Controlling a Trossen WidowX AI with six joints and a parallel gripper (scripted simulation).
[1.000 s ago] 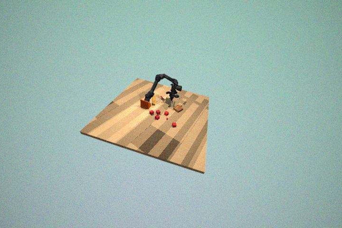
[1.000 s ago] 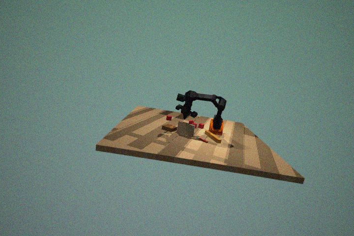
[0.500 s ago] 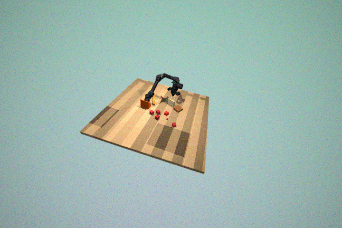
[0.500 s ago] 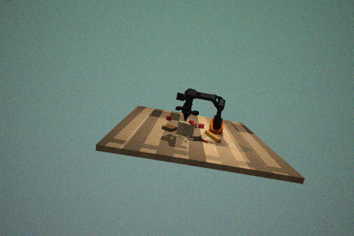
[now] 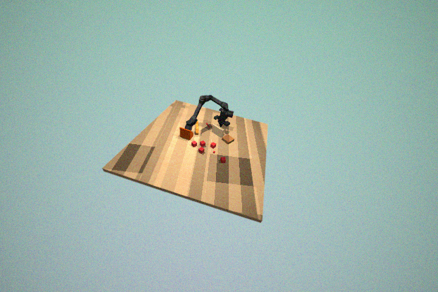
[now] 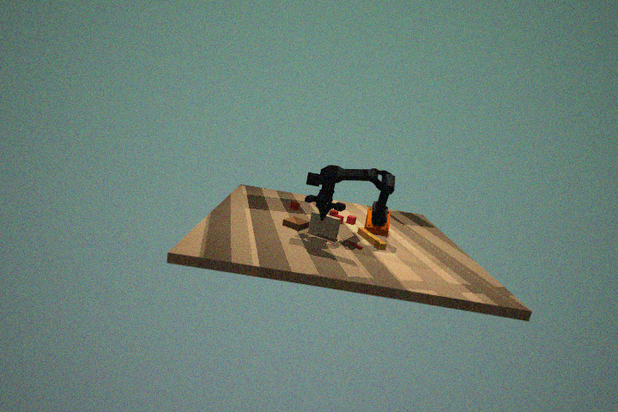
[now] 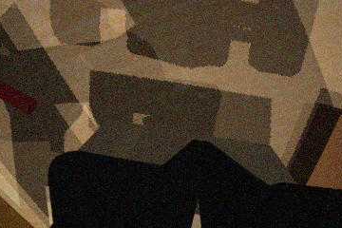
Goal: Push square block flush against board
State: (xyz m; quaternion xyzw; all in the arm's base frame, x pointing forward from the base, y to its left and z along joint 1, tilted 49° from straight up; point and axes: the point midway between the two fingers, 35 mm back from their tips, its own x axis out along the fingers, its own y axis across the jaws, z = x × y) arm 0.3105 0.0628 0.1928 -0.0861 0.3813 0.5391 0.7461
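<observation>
My gripper tip is now 20 mm past the pale flat board, 30 mm to the left of it and 30 mm above it. Also, from my gripper tip: flat brown square block 110 mm ahead, 100 mm to the right, 60 mm below; then thin red piece 160 mm behind, 80 mm to the left, 70 mm below; then yellow-brown bar 260 mm behind, 30 mm to the right, 60 mm below.
</observation>
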